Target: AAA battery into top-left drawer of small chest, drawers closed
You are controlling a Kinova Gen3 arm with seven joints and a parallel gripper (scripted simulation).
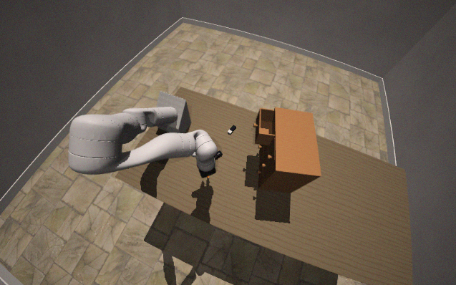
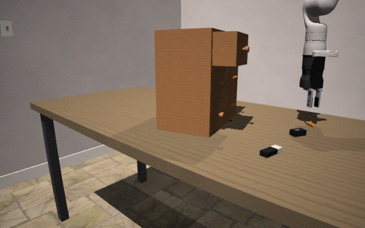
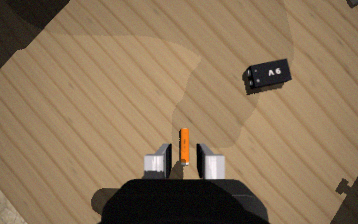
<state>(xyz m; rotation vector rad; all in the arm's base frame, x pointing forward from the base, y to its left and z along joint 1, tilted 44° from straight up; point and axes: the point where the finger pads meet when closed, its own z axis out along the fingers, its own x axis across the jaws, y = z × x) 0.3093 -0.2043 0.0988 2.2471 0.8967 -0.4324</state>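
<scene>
The AAA battery lies 8 cm below my hand. The rest, counted from my hand: black-and-white block (33 cm to the left, 8 cm below, 3 cm ahead); small dark block (13 cm to the left, 8 cm below, 1 cm ahead).
</scene>
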